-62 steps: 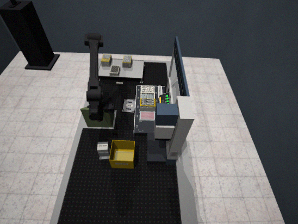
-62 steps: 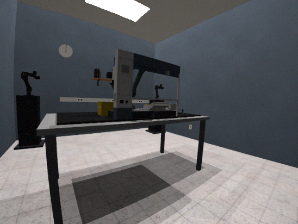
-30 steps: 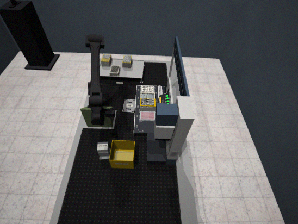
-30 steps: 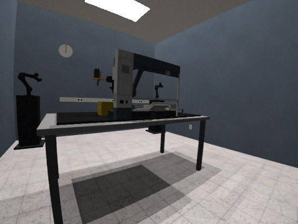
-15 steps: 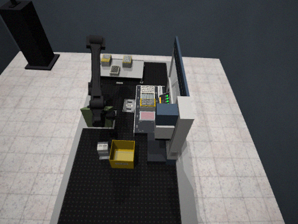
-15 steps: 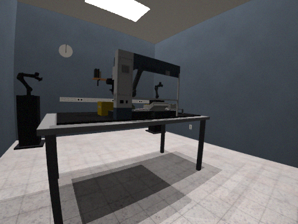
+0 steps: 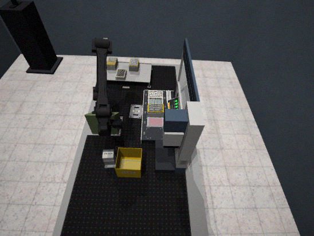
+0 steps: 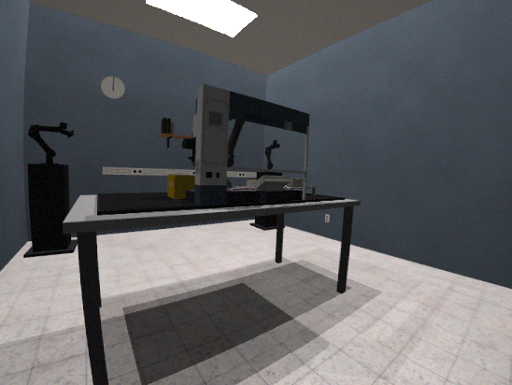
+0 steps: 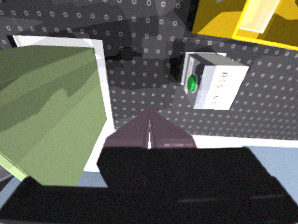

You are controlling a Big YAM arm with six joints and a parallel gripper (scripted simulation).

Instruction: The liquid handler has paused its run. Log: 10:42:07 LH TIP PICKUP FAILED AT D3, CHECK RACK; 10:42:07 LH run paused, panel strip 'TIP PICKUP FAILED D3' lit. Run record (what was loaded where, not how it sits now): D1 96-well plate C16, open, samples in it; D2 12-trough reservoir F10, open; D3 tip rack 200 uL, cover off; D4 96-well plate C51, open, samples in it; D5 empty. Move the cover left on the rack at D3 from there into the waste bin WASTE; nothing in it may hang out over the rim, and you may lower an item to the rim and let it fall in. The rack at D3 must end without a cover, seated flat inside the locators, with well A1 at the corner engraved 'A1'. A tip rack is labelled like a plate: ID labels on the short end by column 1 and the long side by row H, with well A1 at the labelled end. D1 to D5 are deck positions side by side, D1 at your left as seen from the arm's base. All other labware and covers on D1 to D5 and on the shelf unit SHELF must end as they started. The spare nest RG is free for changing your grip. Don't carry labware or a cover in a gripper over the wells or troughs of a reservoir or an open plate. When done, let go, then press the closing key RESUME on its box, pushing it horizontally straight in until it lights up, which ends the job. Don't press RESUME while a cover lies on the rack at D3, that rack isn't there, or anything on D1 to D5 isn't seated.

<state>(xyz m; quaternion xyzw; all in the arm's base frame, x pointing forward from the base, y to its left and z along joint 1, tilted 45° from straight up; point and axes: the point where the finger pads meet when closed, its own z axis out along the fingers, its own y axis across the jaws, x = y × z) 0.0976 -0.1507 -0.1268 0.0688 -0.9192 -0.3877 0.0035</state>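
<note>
The resume key box is 10 mm ahead of my hand, 90 mm to the right of it and 100 mm below it. From my hand the other things lie so: clear cover 160 mm ahead, 140 mm to the right, 150 mm below; then yellow waste bin 160 mm ahead, 140 mm to the right, 120 mm below; then pink plate 310 mm ahead, 210 mm to the left, 100 mm below.
</note>
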